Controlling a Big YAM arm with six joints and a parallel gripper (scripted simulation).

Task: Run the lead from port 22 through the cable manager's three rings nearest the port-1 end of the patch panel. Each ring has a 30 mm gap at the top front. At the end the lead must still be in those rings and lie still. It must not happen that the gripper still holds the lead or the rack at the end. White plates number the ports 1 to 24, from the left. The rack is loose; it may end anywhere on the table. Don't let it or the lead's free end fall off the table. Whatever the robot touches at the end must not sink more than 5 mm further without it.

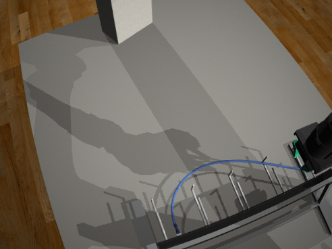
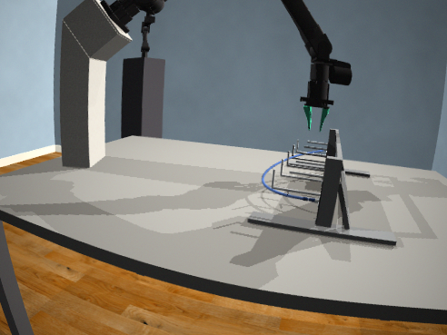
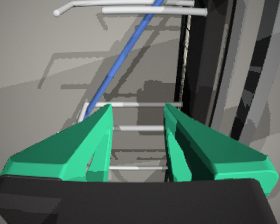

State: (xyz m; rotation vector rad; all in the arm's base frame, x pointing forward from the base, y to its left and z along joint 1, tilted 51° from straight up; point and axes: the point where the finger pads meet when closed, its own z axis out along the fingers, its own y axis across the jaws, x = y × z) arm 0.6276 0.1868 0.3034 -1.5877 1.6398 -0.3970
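My hand is 14 cm to the left of the patch panel rack, 9 cm short of it and 8 cm above it.
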